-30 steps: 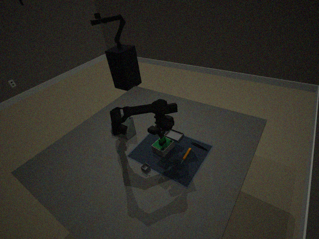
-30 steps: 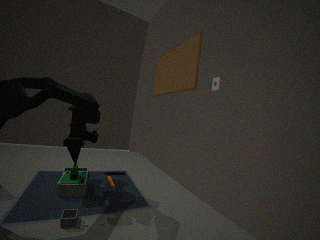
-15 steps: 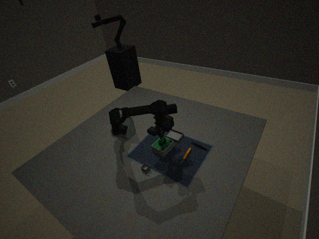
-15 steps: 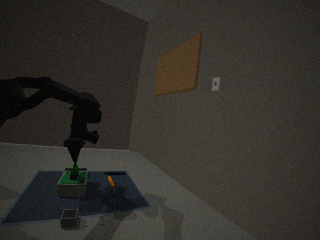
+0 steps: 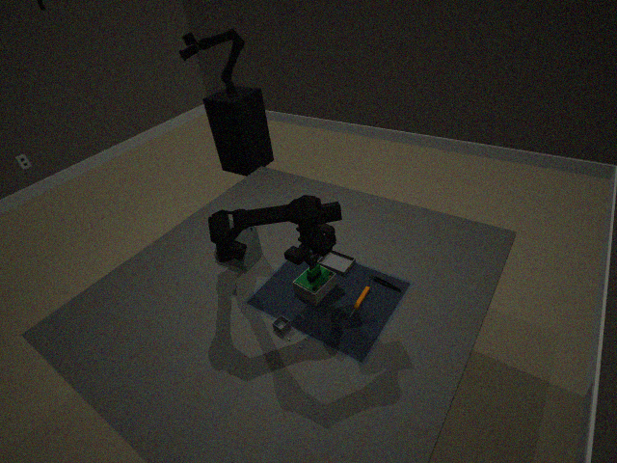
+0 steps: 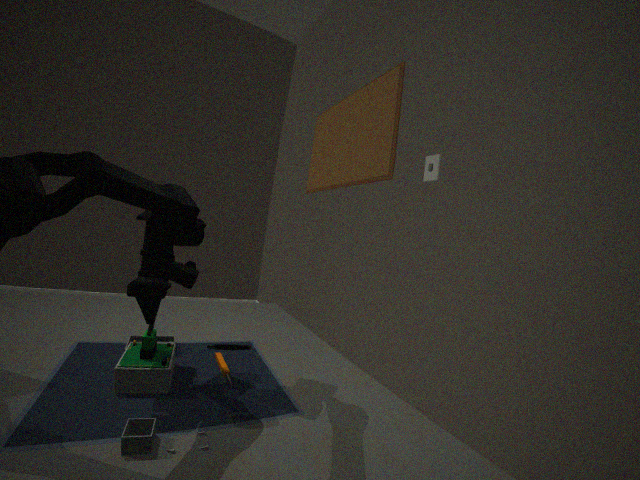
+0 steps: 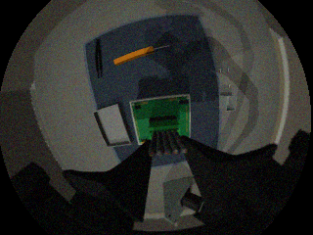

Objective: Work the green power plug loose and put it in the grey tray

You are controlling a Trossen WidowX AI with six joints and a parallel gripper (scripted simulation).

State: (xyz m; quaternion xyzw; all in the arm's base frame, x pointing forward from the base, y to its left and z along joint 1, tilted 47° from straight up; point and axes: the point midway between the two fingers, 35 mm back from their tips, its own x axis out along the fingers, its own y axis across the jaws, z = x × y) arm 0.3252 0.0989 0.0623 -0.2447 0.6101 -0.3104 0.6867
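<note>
Right now my gripper tip is 3 cm above the green power plug. Round my gripper tip: blue mat (12 cm below, 5 cm ahead).
</note>
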